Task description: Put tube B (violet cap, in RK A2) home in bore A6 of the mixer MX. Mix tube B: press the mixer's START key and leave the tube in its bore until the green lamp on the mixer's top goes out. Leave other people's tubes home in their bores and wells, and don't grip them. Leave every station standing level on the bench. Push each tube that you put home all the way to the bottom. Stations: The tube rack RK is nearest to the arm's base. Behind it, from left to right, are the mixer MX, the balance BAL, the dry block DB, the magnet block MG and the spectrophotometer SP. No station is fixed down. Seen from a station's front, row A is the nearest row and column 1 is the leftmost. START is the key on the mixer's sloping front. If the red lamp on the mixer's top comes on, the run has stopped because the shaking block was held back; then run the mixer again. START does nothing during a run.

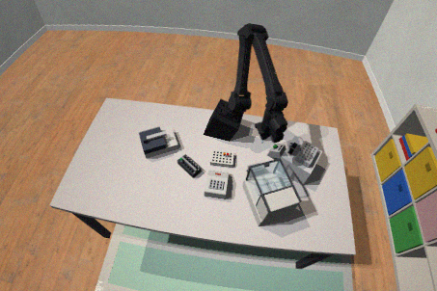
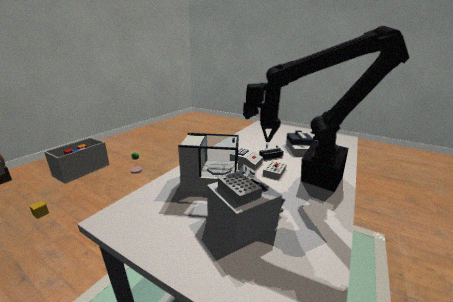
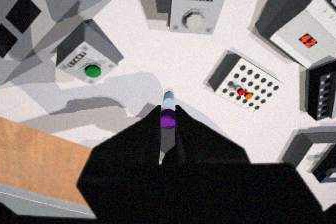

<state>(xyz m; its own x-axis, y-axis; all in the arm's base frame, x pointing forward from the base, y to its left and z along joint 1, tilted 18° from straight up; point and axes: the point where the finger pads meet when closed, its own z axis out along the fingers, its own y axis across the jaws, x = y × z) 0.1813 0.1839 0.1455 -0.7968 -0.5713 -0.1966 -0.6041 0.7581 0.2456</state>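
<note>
The mixer block lies 250 mm to the left of my hand, 90 mm below it and 40 mm behind it. The rest, counted from my hand: green start key: 170 mm below, 100 mm behind, 90 mm to the left; then tube B: 20 mm below; then print key: 170 mm below, 60 mm ahead.
</note>
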